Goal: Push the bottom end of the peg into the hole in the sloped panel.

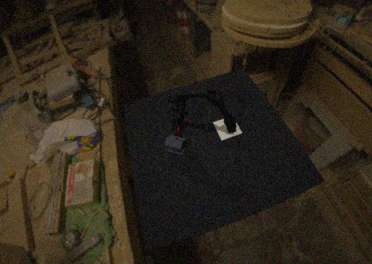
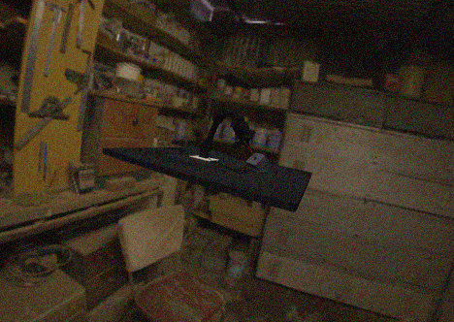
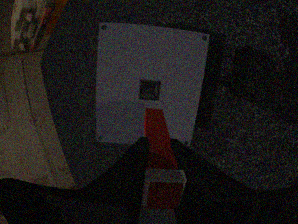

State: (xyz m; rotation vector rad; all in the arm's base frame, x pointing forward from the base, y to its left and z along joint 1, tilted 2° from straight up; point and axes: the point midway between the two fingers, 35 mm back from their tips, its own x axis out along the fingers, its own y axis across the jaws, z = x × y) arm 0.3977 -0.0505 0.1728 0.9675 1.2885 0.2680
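Now: gripper tip 4 cm short of the grey sloped panel, 8 cm to the right of it and 9 cm above it. The rest, counted from my gripper tip: red peg (1 cm behind, 1 cm to the right, 1 cm above).
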